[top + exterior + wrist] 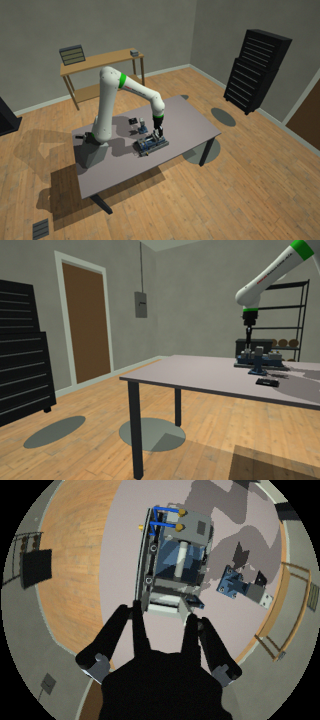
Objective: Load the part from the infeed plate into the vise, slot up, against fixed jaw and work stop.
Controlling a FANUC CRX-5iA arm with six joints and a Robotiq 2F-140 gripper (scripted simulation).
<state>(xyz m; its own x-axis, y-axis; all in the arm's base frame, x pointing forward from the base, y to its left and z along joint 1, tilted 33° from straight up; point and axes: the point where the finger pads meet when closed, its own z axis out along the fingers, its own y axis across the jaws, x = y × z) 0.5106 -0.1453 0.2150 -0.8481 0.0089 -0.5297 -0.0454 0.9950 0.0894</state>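
The part is 2 cm below my hand. The rest, counted from my hand: air cylinder: 17 cm behind, 1 cm to the left, 4 cm below; vise: 7 cm behind, 2 cm to the left, 8 cm below; black infeed plate: 13 cm behind, 41 cm to the left, 12 cm below.
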